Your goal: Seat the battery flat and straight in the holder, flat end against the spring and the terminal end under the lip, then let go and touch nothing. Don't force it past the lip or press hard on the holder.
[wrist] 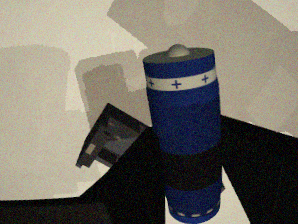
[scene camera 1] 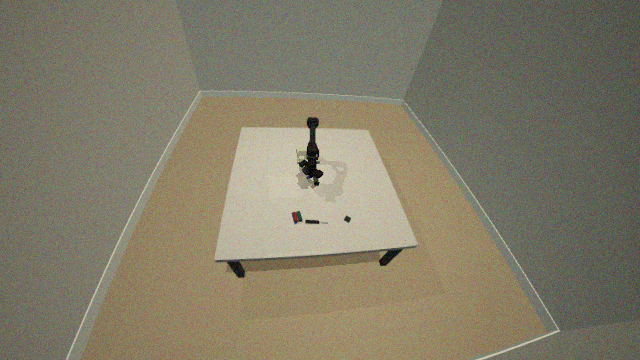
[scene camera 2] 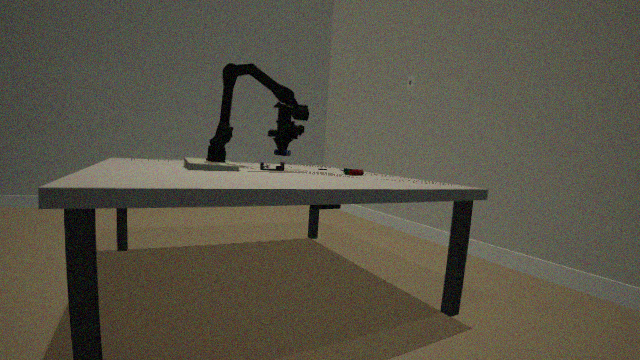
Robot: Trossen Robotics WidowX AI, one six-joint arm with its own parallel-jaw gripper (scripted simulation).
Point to a battery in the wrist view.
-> At 183, 91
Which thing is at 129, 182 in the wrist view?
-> My gripper.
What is my gripper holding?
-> A battery.
